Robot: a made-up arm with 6 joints.
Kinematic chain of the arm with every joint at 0, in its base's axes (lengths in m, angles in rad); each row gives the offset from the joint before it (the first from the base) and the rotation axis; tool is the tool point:
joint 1: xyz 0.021 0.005 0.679 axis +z
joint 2: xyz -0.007 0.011 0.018 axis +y
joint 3: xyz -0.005 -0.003 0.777 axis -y
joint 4: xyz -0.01 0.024 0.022 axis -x
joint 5: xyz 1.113 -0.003 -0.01 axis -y
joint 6: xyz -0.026 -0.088 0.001 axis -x
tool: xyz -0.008 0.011 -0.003
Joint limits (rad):
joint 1: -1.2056..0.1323
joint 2: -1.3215..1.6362
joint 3: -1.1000..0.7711
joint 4: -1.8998..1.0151
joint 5: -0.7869..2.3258
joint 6: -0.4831..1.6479
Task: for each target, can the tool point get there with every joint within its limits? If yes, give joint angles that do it. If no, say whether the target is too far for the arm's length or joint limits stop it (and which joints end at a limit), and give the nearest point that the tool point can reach.
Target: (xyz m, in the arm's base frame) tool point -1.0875 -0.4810 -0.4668
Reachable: no: joint limits stop it (at a limit: joint 2, joint 5, joint 6) | nearest point -0.1821 -0.0841 0.0814 | short by 1.130 m
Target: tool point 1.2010 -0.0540 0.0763
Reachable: yes | joints -0.0718 1.0699 0.0347 -1.0478 1.7870 0.6688
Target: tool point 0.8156 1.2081 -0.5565
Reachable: no: joint limits stop it (at a limit: joint 1, joint 2, joint 4, joint 6) | nearest point 0.9290 0.2321 -0.4455 | short by 0.989 m
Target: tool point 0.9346 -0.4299 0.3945
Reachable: yes | joints -0.4472 0.6566 -0.3140 -1.0115 0.0734 1.3350
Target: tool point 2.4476 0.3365 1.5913
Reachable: no: too far | nearest point 1.6893 0.1850 1.3103 | short by 0.823 m
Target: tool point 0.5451 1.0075 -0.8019
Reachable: no: joint limits stop it (at a limit: joint 1, joint 2, joint 4, joint 6) | nearest point 0.6805 0.1964 -0.4637 | short by 0.889 m
